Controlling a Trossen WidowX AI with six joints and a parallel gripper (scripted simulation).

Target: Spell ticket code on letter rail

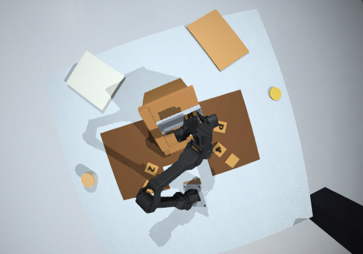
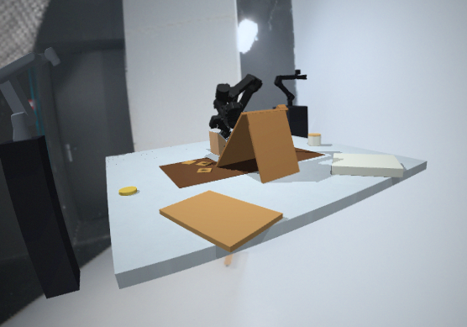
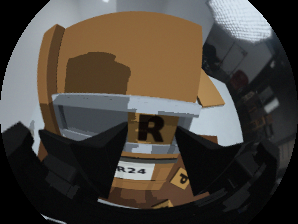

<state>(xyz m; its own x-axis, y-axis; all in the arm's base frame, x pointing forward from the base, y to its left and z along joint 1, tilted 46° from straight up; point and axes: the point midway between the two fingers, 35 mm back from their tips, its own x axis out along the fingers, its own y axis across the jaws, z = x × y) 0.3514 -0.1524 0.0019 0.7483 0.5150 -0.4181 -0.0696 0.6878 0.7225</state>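
Now: gripper tip 7 cm past the white ticket, 2 cm to the right of it and 8 cm above it. Also, from my gripper tip: brown mat 18 cm behind, 10 cm to the left, 16 cm below; orange slab 33 cm ahead, 27 cm to the right, 16 cm below; cream slab 34 cm ahead, 42 cm to the left, 14 cm below.
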